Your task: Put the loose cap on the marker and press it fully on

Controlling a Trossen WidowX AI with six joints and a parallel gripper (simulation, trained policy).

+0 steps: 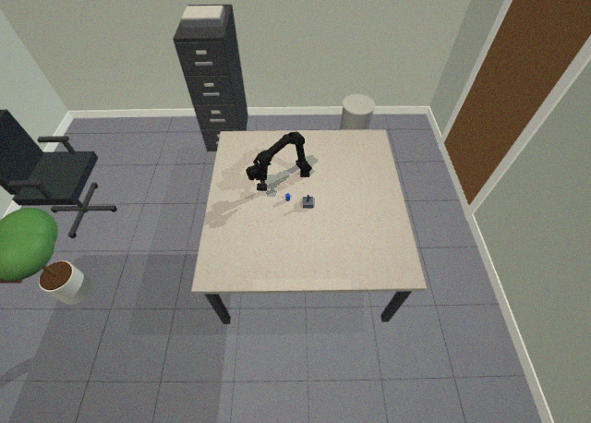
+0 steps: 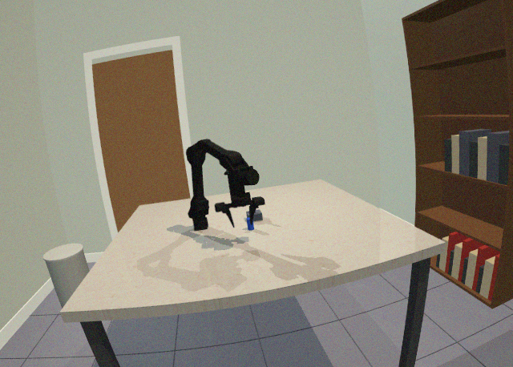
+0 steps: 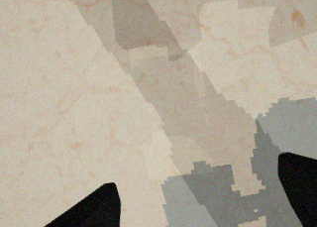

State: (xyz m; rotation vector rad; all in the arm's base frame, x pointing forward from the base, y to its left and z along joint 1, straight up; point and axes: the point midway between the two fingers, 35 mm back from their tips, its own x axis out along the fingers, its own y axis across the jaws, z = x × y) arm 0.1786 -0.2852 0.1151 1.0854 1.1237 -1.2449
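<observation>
Right now my gripper tip is 5 cm short of the blue cap, 17 cm to the right of it and 5 cm above it. Also, from my gripper tip: grey holder block 9 cm ahead, 30 cm to the left, 6 cm below.
</observation>
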